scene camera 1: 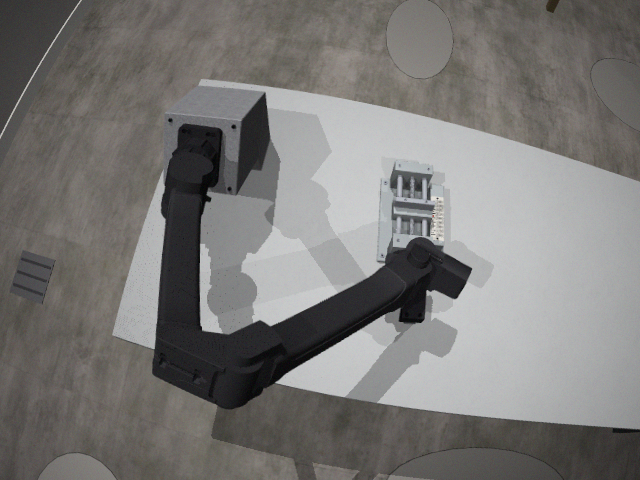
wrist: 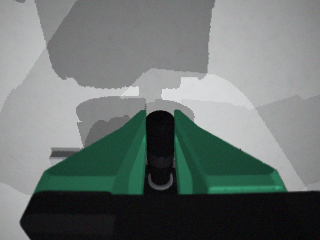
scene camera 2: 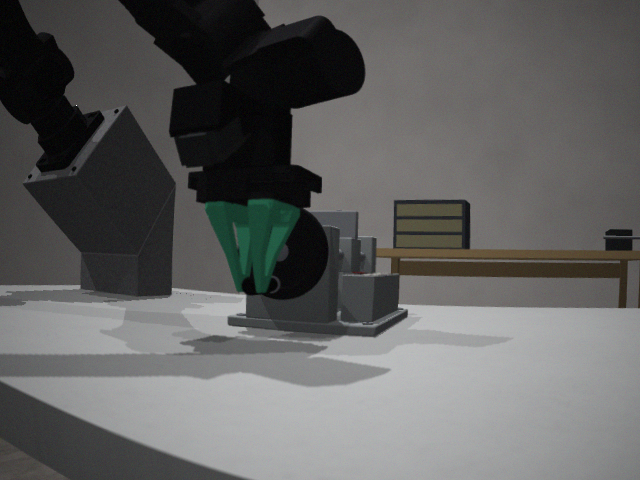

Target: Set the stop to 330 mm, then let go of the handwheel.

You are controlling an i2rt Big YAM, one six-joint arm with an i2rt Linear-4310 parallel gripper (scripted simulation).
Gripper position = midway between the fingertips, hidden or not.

Note:
In view: my gripper (scene camera 2: pixel 251 292), a black handwheel (scene camera 2: pixel 300 265) and a grey stop (scene camera 1: pixel 407 208).
My gripper shows as well in the wrist view (wrist: pixel 160 119). The black handwheel is seen too in the wrist view (wrist: pixel 160 124).

